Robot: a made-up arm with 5 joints. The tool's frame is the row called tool.
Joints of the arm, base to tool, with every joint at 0 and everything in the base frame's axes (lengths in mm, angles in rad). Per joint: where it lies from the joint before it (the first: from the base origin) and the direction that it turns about. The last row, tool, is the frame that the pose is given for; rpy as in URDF.
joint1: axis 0 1 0 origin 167 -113 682
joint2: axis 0 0 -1 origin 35 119 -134
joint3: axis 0.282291 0.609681 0.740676 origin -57 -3 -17
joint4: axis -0.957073 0.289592 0.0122 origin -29 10 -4
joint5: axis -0.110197 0.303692 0.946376 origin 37 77 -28
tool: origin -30 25 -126 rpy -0.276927 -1.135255 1.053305
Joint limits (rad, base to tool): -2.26..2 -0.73..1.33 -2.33..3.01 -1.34..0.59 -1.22..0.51
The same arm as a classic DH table. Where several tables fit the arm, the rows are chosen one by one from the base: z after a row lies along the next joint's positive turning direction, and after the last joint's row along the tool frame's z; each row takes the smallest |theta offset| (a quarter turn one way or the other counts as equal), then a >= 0, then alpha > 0; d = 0 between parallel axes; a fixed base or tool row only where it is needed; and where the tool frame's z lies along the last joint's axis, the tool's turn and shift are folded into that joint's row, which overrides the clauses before.
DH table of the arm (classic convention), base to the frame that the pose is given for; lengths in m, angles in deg. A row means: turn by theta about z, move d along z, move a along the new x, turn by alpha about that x. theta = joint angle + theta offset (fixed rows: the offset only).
base (fixed): a 0.167; alpha -90; d 0.682; theta_offset 0
joint1: a 0.035; alpha -90; d 0.006; theta_offset 0
joint2: a -0.0505; alpha 137.79; d 0.1216; theta_offset 24.84
joint3: a -0.0038; alpha 94.85; d -0.0422; theta_offset -83.58
joint4: a -0.0888; alpha -78.17; d 0.0179; theta_offset -26.56
joint5: a -0.073; alpha 74.41; d -0.1079; theta_offset 64.23
tool (fixed): a 0; alpha 0; d -0.0189; theta_offset 79.27
Joint limits (deg, base to tool): -129.49..114.59 -41.83..76.2 -133.5..172.46 -76.78..33.8 -69.9..29.22

